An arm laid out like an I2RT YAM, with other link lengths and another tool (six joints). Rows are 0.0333 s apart.
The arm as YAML. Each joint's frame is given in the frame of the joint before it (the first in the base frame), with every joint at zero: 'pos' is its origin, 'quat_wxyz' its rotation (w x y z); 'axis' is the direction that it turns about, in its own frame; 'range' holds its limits. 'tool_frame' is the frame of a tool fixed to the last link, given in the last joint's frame.
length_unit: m
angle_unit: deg
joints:
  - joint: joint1
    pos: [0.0, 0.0, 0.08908]
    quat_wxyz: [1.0, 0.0, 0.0, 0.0]
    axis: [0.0, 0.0, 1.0]
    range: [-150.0, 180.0]
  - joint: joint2
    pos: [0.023, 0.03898, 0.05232]
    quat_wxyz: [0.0, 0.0, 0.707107, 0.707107]
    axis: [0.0, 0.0, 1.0]
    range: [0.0, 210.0]
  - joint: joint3
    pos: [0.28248, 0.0, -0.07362]
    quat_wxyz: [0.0, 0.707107, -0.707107, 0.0]
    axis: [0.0, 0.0, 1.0]
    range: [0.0, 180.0]
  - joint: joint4
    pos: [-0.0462, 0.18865, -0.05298]
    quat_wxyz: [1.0, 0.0, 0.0, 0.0]
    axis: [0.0, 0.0, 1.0]
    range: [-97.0, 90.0]
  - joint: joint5
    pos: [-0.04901, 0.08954, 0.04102]
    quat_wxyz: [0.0, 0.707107, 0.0, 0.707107]
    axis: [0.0, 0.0, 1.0]
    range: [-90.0, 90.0]
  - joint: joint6
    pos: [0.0, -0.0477, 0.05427]
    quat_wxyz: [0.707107, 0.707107, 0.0, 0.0]
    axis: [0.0, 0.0, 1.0]
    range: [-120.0, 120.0]
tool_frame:
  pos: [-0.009, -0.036, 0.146]
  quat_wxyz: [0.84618, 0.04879, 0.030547, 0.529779]
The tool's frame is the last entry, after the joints.
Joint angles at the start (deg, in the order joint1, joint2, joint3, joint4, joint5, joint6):
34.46, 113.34, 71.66, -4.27, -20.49, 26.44
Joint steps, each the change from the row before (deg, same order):
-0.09, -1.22, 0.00, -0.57, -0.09, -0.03
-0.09, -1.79, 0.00, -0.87, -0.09, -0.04
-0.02, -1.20, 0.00, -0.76, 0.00, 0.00
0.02, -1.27, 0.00, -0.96, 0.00, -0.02
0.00, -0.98, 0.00, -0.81, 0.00, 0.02
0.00, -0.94, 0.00, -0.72, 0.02, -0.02
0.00, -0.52, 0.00, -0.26, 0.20, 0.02
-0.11, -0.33, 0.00, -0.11, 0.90, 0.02
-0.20, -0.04, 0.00, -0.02, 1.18, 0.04
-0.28, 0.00, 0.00, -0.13, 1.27, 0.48
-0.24, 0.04, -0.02, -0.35, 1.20, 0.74
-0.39, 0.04, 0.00, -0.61, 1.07, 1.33
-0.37, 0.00, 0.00, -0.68, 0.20, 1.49
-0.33, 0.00, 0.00, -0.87, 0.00, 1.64
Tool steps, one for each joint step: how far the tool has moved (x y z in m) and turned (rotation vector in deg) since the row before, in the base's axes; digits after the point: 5 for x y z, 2 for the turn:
-0.00110, -0.00137, 0.00850, 0.41, -0.52, -0.01
-0.00207, -0.00202, 0.01220, 0.56, -0.75, 0.00
-0.00204, -0.00161, 0.00738, 0.25, -0.36, -0.02
-0.00289, -0.00174, 0.00714, 0.17, -0.27, 0.03
-0.00237, -0.00163, 0.00517, 0.10, -0.13, -0.01
-0.00216, -0.00154, 0.00512, 0.11, -0.20, 0.00
-0.00042, -0.00108, 0.00320, 0.04, -0.28, -0.16
0.00234, -0.00310, 0.00170, -0.37, -0.51, -0.78
0.00386, -0.00416, -0.00053, -0.64, -0.44, -1.09
0.00435, -0.00538, -0.00139, -0.59, -0.06, -1.52
0.00340, -0.00554, -0.00269, -0.59, 0.35, -1.60
0.00337, -0.00707, -0.00356, -0.39, 0.94, -2.05
0.00104, -0.00504, -0.00308, 0.17, 1.37, -1.52
-0.00015, -0.00466, -0.00373, 0.25, 1.69, -1.45

